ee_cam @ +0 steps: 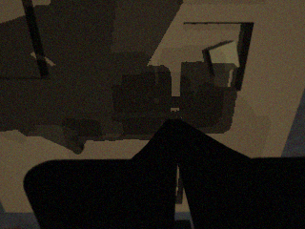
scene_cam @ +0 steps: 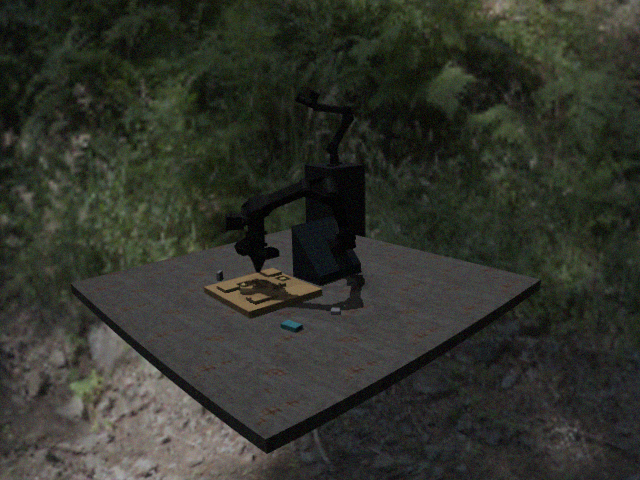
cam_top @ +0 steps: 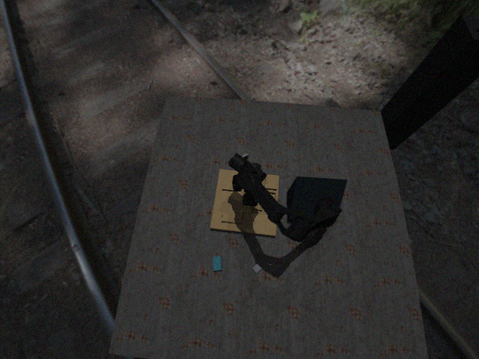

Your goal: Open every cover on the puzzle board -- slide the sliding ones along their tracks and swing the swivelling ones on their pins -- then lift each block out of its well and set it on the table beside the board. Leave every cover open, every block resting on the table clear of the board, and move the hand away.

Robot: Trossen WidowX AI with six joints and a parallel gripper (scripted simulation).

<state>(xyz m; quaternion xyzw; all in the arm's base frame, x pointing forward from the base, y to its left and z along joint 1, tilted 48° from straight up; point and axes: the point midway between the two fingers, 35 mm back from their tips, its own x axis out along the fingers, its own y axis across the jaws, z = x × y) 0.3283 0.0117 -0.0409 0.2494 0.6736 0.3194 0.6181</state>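
The tan puzzle board is 3 cm to the left of my gripper tip and 5 cm below it. The rest, counted from my gripper tip: teal block: 9 cm ahead, 33 cm to the left, 6 cm below.
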